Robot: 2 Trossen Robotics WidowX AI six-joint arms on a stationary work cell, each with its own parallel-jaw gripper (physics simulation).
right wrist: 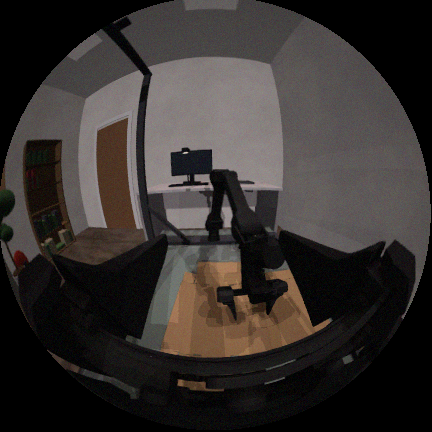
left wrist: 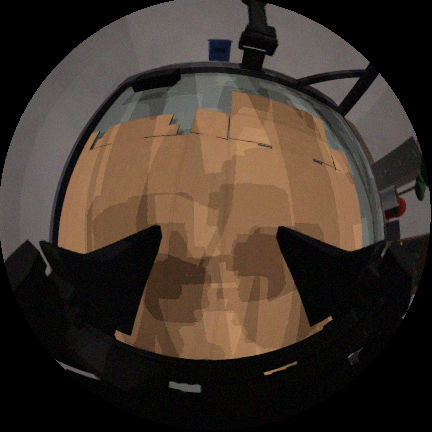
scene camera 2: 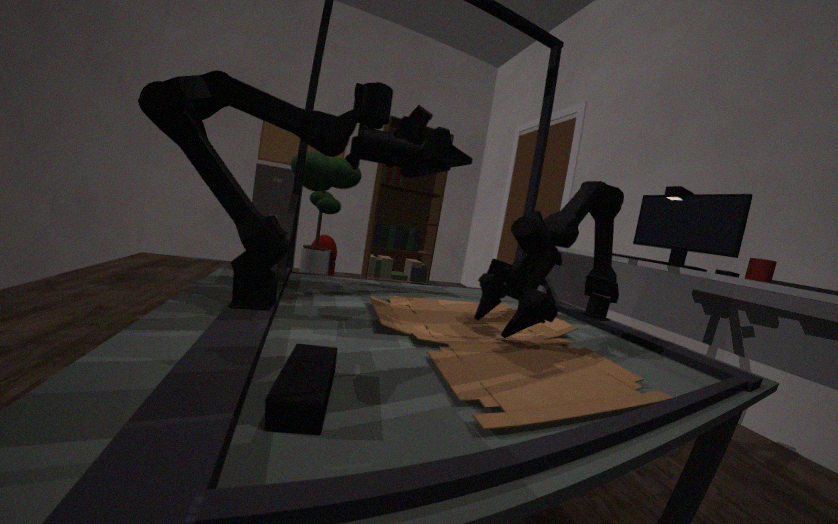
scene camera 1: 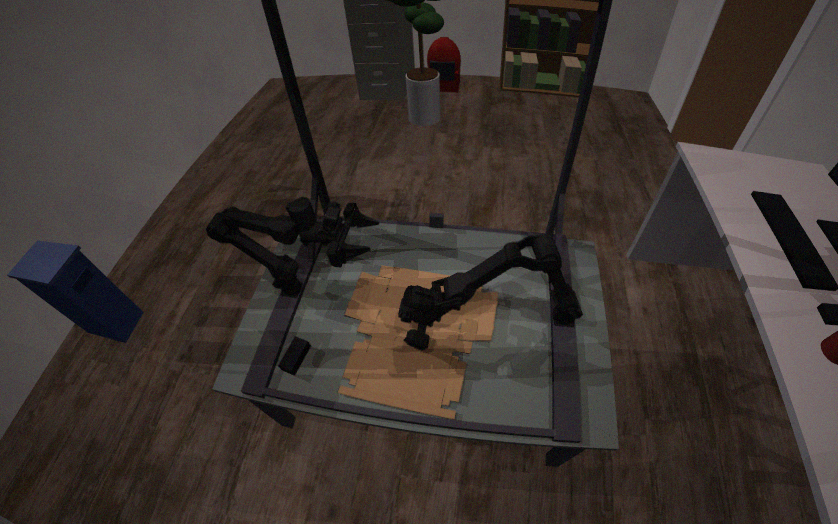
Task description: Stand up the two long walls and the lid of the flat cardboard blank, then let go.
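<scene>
The brown cardboard blank lies flat on the table, its long walls and lid spread out with it; small flaps along its edges sit slightly uneven. My left gripper points down, open and empty, with its fingertips close above the middle of the blank. Whether the tips touch the board is not clear. My right gripper is open and empty, held level high above the table, beyond the blank's upper left side in scene camera 1.
A black block lies left of the blank in scene camera 1. A dark frame rail runs along the near table edge. Upright posts rise behind the arms.
</scene>
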